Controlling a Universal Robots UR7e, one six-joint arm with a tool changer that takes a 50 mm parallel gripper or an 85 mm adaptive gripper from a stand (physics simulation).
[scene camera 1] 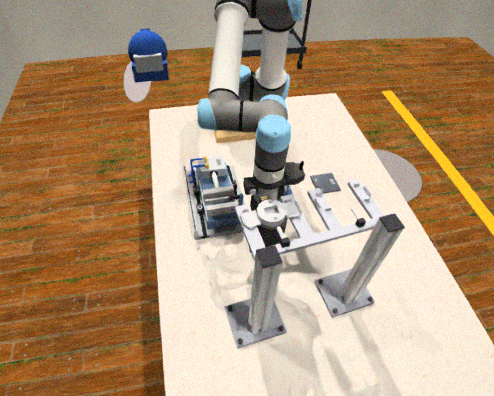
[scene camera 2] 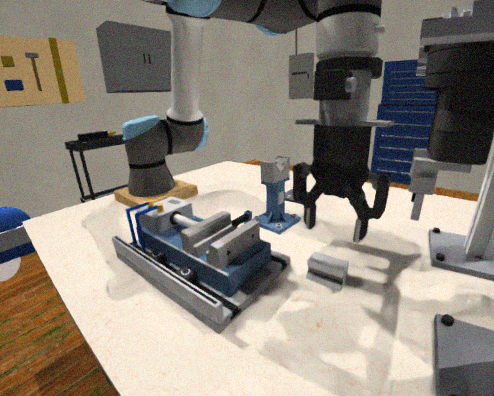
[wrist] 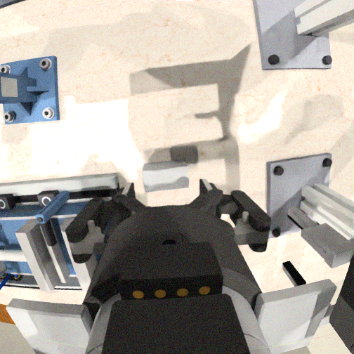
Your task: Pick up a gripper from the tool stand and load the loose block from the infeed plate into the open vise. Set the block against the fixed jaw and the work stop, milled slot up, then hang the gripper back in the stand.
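Places are measured from the arm's base along level axes (x left, y back, z up), in metres.
Where they show: arm's base, origin of the base link: [scene camera 2: 152,188].
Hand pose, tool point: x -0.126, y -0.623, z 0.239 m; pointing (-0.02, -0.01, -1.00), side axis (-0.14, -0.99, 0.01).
Note:
Each offset is from my tool point to the top centre of the thing.
The loose block @(dx -0.009, dy +0.001, dz -0.232 m) [scene camera 2: 327,270] [wrist: 166,176] is grey and lies on the pale tabletop beside the vise; a dark groove shows low on its side in scene camera 2. My gripper [scene camera 2: 335,231] [wrist: 167,189], the black adaptive one, is open and empty, pointing down above the block, one finger towards each end in the wrist view. The blue vise @(dx -0.075, dy +0.231, dz -0.173 m) [scene camera 1: 225,222] [scene camera 2: 200,260] [wrist: 12,227] has a gap between its moving jaw [scene camera 2: 206,232] and fixed jaw [scene camera 2: 235,244]. A dark rod with a blue end [wrist: 52,206] is by the jaws. The tool stand [scene camera 1: 330,235] hides my fingertips in scene camera 1.
The other gripper [scene camera 1: 271,215] [scene camera 2: 457,100] hangs in the stand, close to my arm. The stand's posts [scene camera 1: 265,292] [scene camera 1: 372,260] rise from grey base plates. A blue pedestal [scene camera 2: 276,197] [wrist: 30,92] stands behind the vise in scene camera 2. A dark flat plate @(dx +0.338, dy +0.186, dz -0.264 m) [scene camera 1: 325,182] lies farther back.

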